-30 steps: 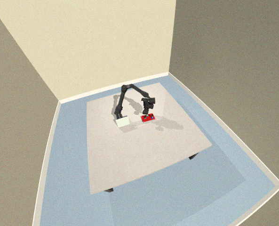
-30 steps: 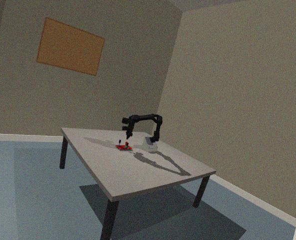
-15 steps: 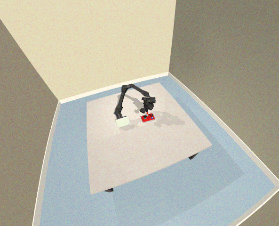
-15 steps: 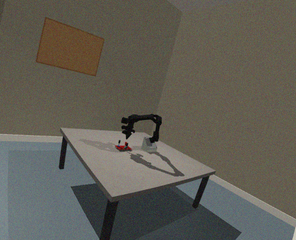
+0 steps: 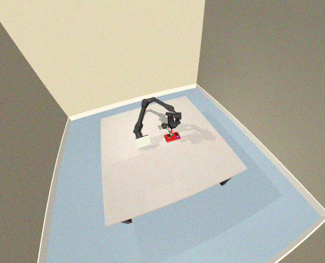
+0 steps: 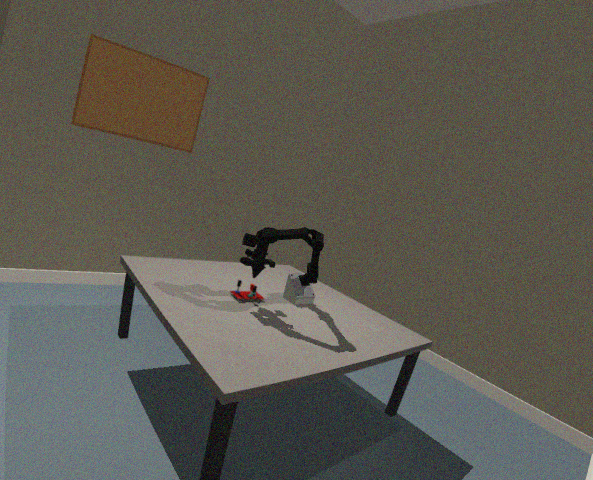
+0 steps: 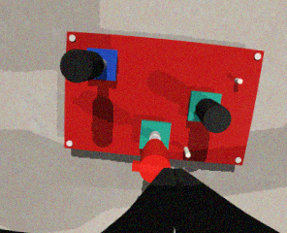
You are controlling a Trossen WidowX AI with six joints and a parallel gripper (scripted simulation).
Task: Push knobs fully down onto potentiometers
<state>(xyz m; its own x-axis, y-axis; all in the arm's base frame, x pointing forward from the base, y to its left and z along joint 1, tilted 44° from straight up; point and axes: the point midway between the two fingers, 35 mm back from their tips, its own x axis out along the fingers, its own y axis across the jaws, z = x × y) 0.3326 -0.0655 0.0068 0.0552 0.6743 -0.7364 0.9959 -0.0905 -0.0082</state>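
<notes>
My gripper tip is now 10 mm short of the red knob, 10 mm to the right of it and 50 mm above it. Round my gripper tip: teal potentiometer (30 mm behind, 10 mm to the right, 80 mm below).
</notes>
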